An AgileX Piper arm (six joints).
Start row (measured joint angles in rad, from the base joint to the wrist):
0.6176, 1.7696, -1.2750, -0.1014, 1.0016, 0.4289
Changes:
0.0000, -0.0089, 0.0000, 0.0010, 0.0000, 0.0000
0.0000, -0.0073, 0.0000, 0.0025, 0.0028, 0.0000
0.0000, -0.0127, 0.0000, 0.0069, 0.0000, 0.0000
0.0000, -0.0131, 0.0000, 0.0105, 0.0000, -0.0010
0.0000, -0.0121, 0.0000, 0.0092, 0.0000, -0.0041
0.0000, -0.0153, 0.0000, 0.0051, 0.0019, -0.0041
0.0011, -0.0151, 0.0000, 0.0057, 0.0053, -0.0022
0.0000, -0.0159, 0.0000, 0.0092, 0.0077, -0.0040
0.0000, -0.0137, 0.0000, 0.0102, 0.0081, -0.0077
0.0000, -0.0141, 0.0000, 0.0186, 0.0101, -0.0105
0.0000, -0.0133, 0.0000, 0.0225, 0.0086, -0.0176
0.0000, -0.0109, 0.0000, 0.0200, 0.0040, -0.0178
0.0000, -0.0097, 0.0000, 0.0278, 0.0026, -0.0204
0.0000, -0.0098, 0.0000, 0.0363, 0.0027, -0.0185
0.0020, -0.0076, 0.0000, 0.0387, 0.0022, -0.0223
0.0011, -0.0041, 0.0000, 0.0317, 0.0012, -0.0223
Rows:
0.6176, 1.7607, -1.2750, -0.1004, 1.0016, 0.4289
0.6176, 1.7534, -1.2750, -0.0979, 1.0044, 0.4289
0.6176, 1.7407, -1.2750, -0.0910, 1.0044, 0.4289
0.6176, 1.7276, -1.2750, -0.0805, 1.0044, 0.4279
0.6176, 1.7155, -1.2750, -0.0713, 1.0044, 0.4238
0.6176, 1.7002, -1.2750, -0.0662, 1.0063, 0.4197
0.6187, 1.6851, -1.2750, -0.0605, 1.0116, 0.4175
0.6187, 1.6692, -1.2750, -0.0513, 1.0193, 0.4135
0.6187, 1.6555, -1.2750, -0.0411, 1.0274, 0.4058
0.6187, 1.6414, -1.2750, -0.0225, 1.0375, 0.3953
0.6187, 1.6281, -1.2750, 0.0000, 1.0461, 0.3777
0.6187, 1.6172, -1.2750, 0.0200, 1.0501, 0.3599
0.6187, 1.6075, -1.2750, 0.0478, 1.0527, 0.3395
0.6187, 1.5977, -1.2750, 0.0841, 1.0554, 0.3210
0.6207, 1.5901, -1.2750, 0.1228, 1.0576, 0.2987
0.6218, 1.5860, -1.2750, 0.1545, 1.0588, 0.2764

